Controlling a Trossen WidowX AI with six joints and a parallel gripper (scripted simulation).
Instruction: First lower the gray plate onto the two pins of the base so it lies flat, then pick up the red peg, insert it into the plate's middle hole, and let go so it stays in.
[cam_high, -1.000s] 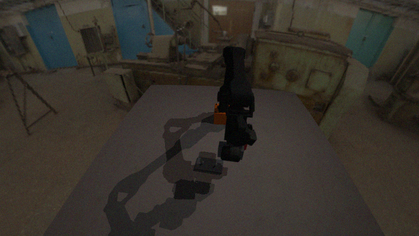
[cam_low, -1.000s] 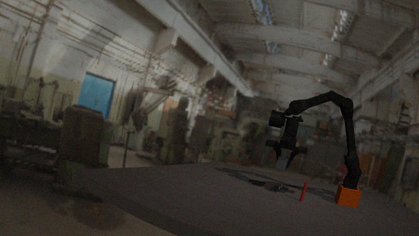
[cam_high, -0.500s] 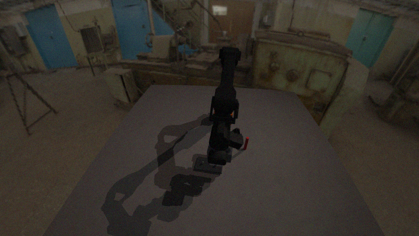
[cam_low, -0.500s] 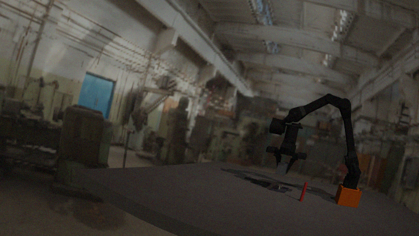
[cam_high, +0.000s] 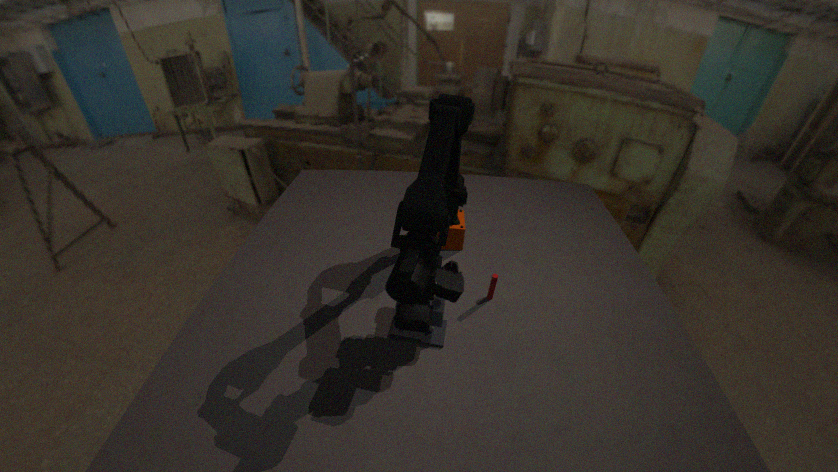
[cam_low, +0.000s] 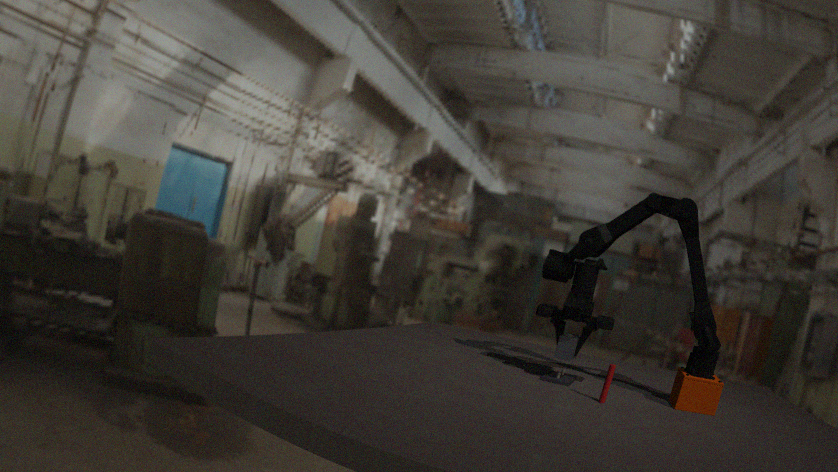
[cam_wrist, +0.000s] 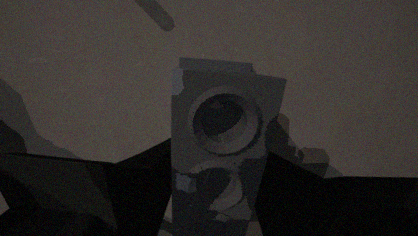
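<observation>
Right now the flat base is 5 cm below my gripper tip. Round my gripper tip: gray plate (3 cm above); then red peg (19 cm to the left, 8 cm behind, 2 cm below).
</observation>
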